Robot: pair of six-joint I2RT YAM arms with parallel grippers.
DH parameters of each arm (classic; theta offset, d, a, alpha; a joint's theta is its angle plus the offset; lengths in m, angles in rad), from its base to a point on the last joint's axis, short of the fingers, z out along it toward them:
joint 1: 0 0.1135 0.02 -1.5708
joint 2: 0 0 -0.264 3.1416
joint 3: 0.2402 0 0.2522 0
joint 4: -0.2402 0 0.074 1.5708
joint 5: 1.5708 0 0 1.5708
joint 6: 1.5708 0.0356 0 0
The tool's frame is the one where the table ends.
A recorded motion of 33 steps. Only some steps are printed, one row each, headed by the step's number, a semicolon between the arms.
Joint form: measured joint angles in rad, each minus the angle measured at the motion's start. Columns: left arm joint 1, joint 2, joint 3, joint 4, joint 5, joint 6; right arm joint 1, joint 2, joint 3, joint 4, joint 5, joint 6.
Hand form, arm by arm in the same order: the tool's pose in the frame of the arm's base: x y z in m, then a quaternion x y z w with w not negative. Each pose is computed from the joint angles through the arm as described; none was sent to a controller.
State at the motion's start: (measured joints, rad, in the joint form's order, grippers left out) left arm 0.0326 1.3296 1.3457 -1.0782 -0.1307 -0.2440; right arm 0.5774 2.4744 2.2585 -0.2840 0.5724 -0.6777
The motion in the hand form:
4: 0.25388 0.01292 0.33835 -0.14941 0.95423 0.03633 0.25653; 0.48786 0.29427 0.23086 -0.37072 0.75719 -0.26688 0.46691
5: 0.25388 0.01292 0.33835 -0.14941 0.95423 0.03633 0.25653; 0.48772 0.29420 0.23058 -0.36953 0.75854 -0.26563 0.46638
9: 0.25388 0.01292 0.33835 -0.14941 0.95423 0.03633 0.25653; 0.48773 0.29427 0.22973 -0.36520 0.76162 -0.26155 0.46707
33: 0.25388 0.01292 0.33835 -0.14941 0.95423 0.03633 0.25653; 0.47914 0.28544 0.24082 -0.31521 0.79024 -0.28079 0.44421
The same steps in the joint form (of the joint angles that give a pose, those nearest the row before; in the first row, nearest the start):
4: 0.0000 0.0000 0.0000 0.0004 0.0000 0.0000; -0.0008 0.0000 0.0000 -0.0255 0.0004 0.0076
5: 0.0000 0.0000 0.0000 0.0004 0.0000 0.0000; -0.0008 0.0000 -0.0001 -0.0286 0.0000 0.0130
9: 0.0000 0.0000 0.0000 0.0004 0.0000 0.0000; -0.0008 0.0011 0.0000 -0.0309 -0.0019 0.0278
33: 0.0000 0.0000 0.0000 0.0004 0.0000 0.0000; -0.0008 -0.0347 0.0000 -0.1396 0.0919 0.1373

